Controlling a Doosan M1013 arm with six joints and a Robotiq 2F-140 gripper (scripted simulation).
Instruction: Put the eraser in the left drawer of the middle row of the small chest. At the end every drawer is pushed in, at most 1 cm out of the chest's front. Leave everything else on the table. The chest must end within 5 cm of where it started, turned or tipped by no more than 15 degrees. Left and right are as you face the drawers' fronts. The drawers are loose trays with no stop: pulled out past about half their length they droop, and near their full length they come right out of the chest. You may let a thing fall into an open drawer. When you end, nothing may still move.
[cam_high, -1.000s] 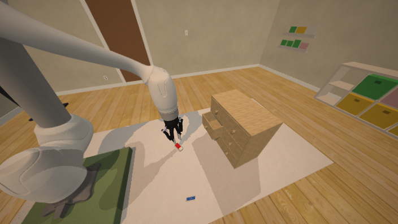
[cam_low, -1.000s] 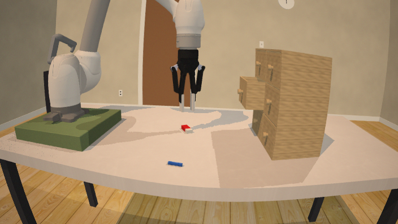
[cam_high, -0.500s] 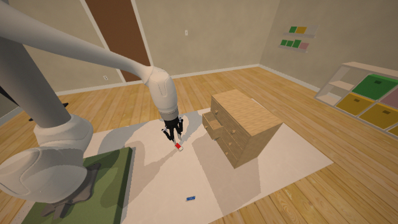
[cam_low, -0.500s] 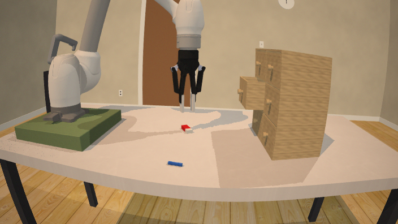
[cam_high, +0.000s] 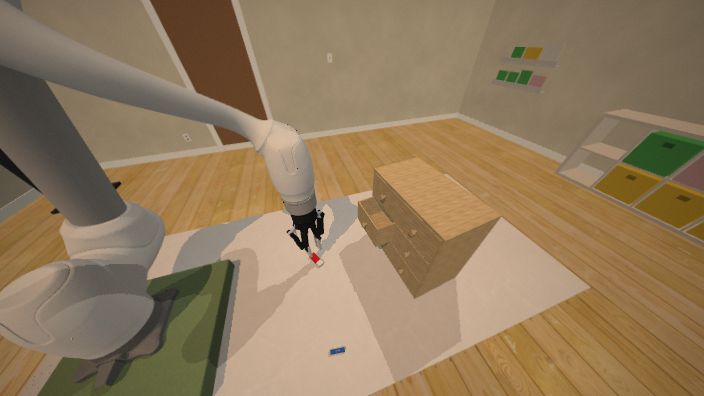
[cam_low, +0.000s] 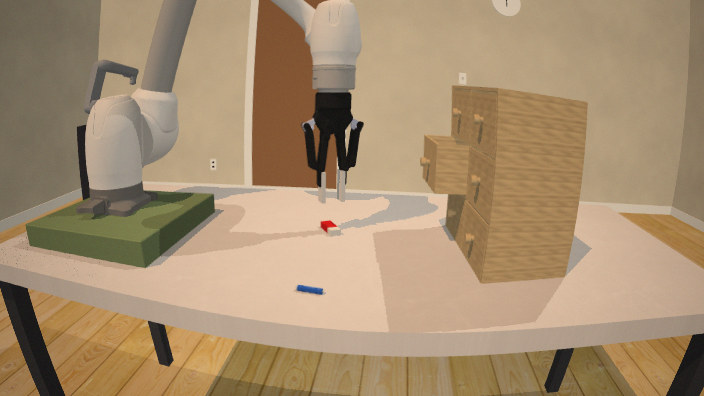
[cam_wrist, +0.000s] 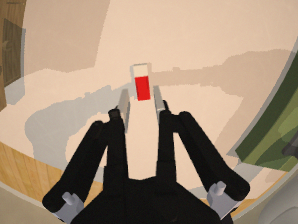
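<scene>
Right now the white eraser is 90 mm below my hand and 10 mm to the right of it. From my hand the other things lie so: small blue stick: 300 mm to the right, 90 mm below, 10 mm behind.
</scene>
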